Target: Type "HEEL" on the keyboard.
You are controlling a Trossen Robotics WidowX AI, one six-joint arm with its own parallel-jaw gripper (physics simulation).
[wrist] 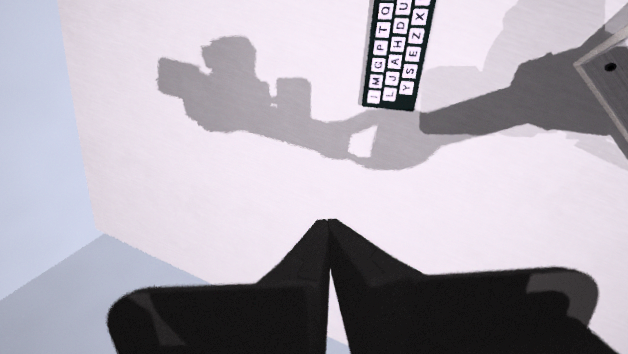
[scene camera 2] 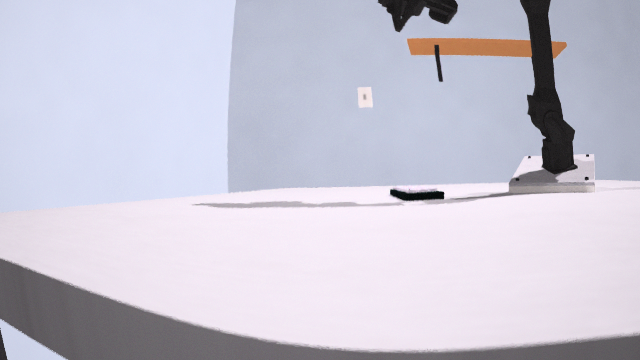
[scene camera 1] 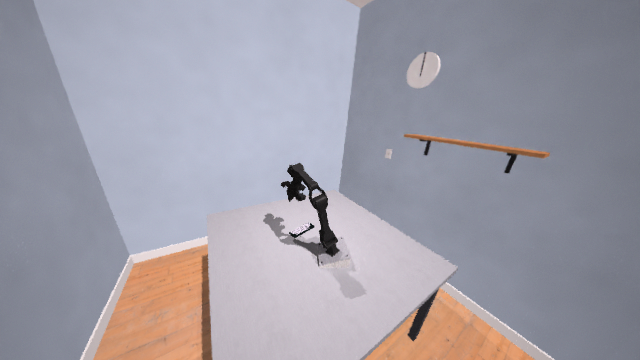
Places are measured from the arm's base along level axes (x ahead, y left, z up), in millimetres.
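Where they show: gripper, fingertip midpoint: (wrist: 326, 229) (scene camera 2: 398, 30) (scene camera 1: 289, 201); arm's base, link origin: (scene camera 2: 559, 167) (scene camera 1: 332, 251).
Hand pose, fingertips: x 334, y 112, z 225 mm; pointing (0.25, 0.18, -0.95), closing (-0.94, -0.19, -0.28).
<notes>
Things, the pixels of their top centre, and the offset from my fingertips. Level surfaces: height alone.
- small dark keyboard, top centre: (wrist: 401, 21) (scene camera 2: 414, 187) (scene camera 1: 302, 228) dx -10, dy -106, dz -255 mm
- H key, top centre: (wrist: 397, 44) dx -13, dy -83, dz -255 mm
- E key, top centre: (wrist: 412, 54) dx -33, dy -76, dz -255 mm
- L key, top centre: (wrist: 389, 94) dx -20, dy -27, dz -255 mm
- grey-white table, surface height: dz -271 mm
A small dark keyboard (scene camera 1: 301, 230) (scene camera 2: 417, 195) (wrist: 401, 54) with white letter keys lies flat on the table. In the wrist view it stands at the top, turned sideways, and its upper end is cut off. The H key (wrist: 397, 44) is in the middle row, the E key (wrist: 412, 53) in the right row, and the L key (wrist: 389, 94) at the lower end of the middle row. My gripper (scene camera 2: 398, 28) (wrist: 326, 228) is shut and empty, with its fingertips together. It is high above the table, and in the wrist view its tips are below and left of the keyboard.
The arm's light base plate (scene camera 1: 345, 261) (scene camera 2: 525, 188) (wrist: 609, 92) is bolted to the grey-white table (scene camera 1: 260, 300) (scene camera 2: 300, 275) (wrist: 250, 190). The arm's shadow falls beside the keyboard. A wooden shelf (scene camera 1: 475, 145) (scene camera 2: 480, 47) and a round clock (scene camera 1: 432, 72) hang on the wall.
</notes>
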